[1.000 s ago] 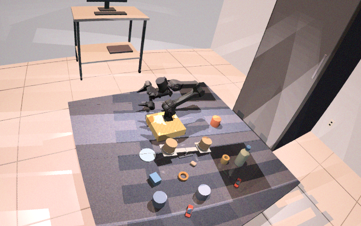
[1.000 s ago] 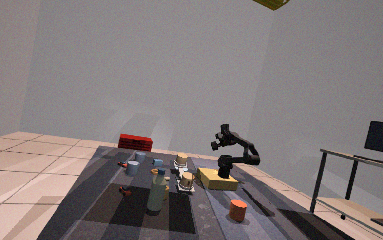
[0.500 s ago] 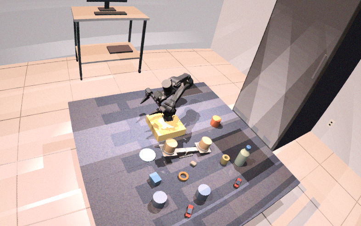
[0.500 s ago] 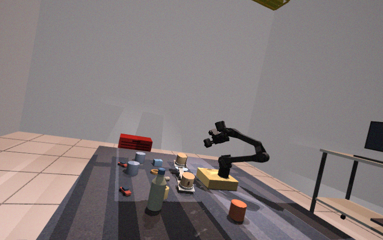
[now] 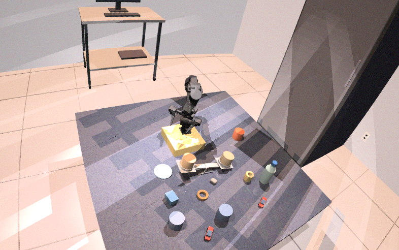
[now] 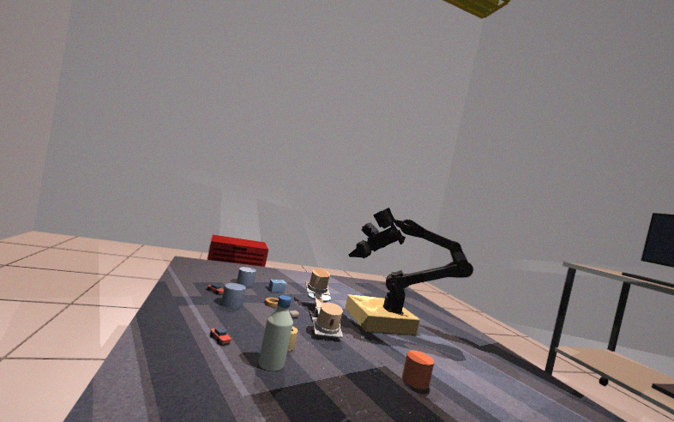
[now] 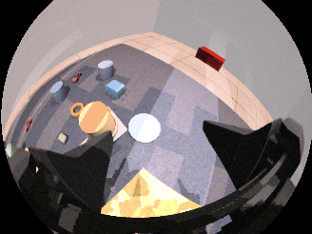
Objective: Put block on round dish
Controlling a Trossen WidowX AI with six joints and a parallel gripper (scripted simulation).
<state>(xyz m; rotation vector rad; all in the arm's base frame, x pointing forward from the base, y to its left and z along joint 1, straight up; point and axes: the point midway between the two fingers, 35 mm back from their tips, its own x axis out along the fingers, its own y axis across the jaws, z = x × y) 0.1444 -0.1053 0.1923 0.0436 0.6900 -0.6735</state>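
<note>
My gripper tip is now 120 mm short of the grey block, 290 mm to the right of it and 190 mm above it. The rest, counted from my gripper tip: pale blue round dish 80 mm ahead, 90 mm to the right, 230 mm below; then blue cube 270 mm ahead, 90 mm to the right, 210 mm below; then grey balance 120 mm ahead, 150 mm to the left, 190 mm below.
</note>
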